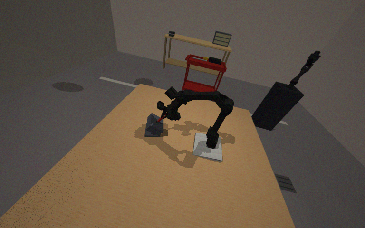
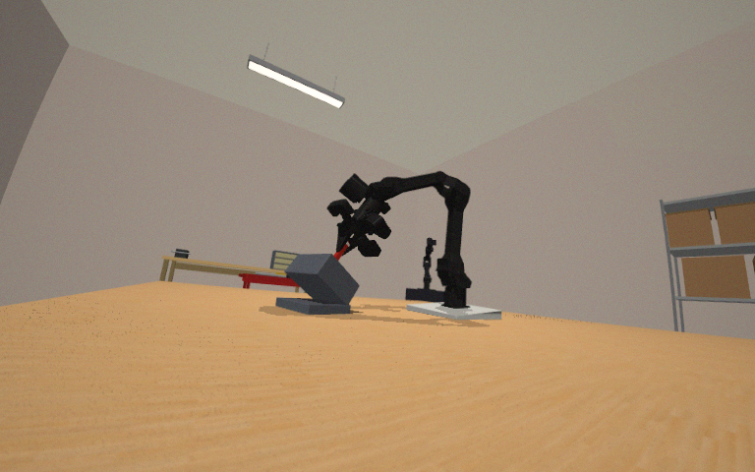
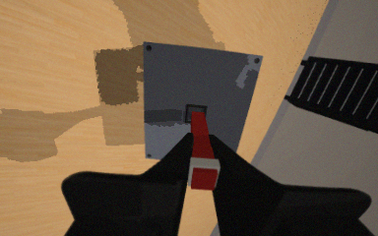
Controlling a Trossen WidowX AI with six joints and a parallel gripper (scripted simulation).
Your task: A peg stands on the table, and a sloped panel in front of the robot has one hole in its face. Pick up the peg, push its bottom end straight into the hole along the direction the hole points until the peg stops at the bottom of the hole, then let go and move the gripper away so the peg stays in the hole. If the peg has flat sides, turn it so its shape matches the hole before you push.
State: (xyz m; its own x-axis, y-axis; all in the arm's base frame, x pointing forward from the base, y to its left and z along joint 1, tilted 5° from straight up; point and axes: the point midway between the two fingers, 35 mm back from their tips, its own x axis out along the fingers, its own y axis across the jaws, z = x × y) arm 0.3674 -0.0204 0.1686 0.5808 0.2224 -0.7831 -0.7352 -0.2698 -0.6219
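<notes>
Right now the red square peg is 1 cm behind my gripper tip and 1 cm above it. Round my gripper tip: sloped grey panel: 7 cm below, 4 cm ahead, 1 cm to the left; then flat grey base: 13 cm below, 5 cm ahead, 2 cm to the left.
</notes>
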